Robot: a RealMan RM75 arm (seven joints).
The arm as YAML. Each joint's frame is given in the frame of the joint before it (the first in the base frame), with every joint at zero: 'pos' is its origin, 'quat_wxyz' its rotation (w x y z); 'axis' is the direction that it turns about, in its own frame. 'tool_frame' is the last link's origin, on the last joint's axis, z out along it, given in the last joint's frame.
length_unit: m
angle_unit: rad
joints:
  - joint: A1
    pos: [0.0, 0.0, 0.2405]
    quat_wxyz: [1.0, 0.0, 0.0, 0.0]
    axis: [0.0, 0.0, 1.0]
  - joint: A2
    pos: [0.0, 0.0, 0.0]
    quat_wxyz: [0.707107, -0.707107, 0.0, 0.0]
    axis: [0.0, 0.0, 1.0]
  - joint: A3
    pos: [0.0, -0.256, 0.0]
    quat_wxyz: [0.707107, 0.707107, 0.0, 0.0]
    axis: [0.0, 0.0, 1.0]
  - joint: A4
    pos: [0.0, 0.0, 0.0]
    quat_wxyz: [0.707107, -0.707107, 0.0, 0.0]
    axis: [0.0, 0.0, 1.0]
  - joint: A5
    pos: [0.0, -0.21, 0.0]
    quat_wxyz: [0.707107, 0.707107, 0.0, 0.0]
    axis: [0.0, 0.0, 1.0]
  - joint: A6
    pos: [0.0, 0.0, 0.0]
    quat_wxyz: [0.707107, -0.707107, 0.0, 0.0]
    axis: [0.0, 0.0, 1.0]
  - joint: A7
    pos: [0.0, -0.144, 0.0]
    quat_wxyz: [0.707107, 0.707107, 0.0, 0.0]
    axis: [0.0, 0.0, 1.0]
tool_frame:
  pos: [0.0, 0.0, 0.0]
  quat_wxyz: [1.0, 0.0, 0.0, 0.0]
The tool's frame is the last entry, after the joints.
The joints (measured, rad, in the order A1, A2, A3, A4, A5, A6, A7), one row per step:
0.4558 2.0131 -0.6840 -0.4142 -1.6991 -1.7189 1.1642
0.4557 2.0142 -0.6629 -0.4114 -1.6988 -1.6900 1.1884
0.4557 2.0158 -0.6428 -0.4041 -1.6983 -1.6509 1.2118
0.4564 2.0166 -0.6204 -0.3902 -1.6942 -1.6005 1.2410
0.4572 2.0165 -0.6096 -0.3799 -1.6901 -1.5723 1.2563
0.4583 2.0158 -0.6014 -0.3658 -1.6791 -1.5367 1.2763
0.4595 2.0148 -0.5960 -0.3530 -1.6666 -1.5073 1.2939
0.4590 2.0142 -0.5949 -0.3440 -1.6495 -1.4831 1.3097
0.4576 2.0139 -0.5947 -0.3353 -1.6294 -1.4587 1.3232
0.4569 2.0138 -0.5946 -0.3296 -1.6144 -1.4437 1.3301
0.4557 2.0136 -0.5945 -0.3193 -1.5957 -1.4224 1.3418
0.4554 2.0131 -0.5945 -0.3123 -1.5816 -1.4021 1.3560
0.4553 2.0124 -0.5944 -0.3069 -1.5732 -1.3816 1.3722
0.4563 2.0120 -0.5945 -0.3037 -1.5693 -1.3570 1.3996
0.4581 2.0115 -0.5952 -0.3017 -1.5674 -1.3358 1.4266
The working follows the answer.
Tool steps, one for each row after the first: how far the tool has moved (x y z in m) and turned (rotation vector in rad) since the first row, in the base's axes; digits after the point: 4 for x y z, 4 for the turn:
0.0035 0.0039 0.0012 0.0106 0.0054 -0.0477
0.0083 0.0082 0.0012 0.0220 0.0087 -0.1047
0.0146 0.0133 0.0010 0.0345 0.0166 -0.1784
0.0181 0.0159 0.0006 0.0406 0.0226 -0.2195
0.0224 0.0191 0.0002 0.0471 0.0328 -0.2708
0.0258 0.0219 -0.0001 0.0524 0.0444 -0.3142
0.0287 0.0240 0.0003 0.0589 0.0575 -0.3512
0.0318 0.0261 0.0008 0.0680 0.0715 -0.3879
0.0337 0.0274 0.0013 0.0757 0.0816 -0.4101
0.0366 0.0288 0.0013 0.0822 0.0964 -0.4441
0.0393 0.0303 0.0016 0.0860 0.1081 -0.4753
0.0421 0.0317 0.0016 0.0864 0.1160 -0.5059
0.0450 0.0335 0.0013 0.0803 0.1246 -0.5433
0.0473 0.0353 0.0010 0.0727 0.1325 -0.5757

Tool pose at each row, in the base's axes (x y z in m, rotation vector in rad; rounded; the steps above come from the unrounded poses):
0.2726 0.2973 0.0147 -2.5563 0.5620 1.1396
0.2761 0.3012 0.0159 -2.5177 0.6132 1.1306
0.2809 0.3055 0.0159 -2.4731 0.6731 1.1153
0.2872 0.3105 0.0157 -2.4141 0.7509 1.0993
0.2907 0.3131 0.0153 -2.3804 0.7942 1.0921
0.2950 0.3164 0.0149 -2.3371 0.8488 1.0860
0.2984 0.3191 0.0146 -2.2987 0.8948 1.0840
0.3013 0.3213 0.0150 -2.2626 0.9326 1.0861
0.3044 0.3233 0.0155 -2.2238 0.9676 1.0889
0.3063 0.3247 0.0160 -2.1977 0.9873 1.0925
0.3092 0.3261 0.0160 -2.1618 1.0207 1.0967
0.3118 0.3276 0.0163 -2.1309 1.0521 1.0980
0.3146 0.3290 0.0163 -2.1045 1.0845 1.0947
0.3176 0.3308 0.0160 -2.0767 1.1283 1.0891
0.3199 0.3325 0.0157 -2.0536 1.1678 1.0846

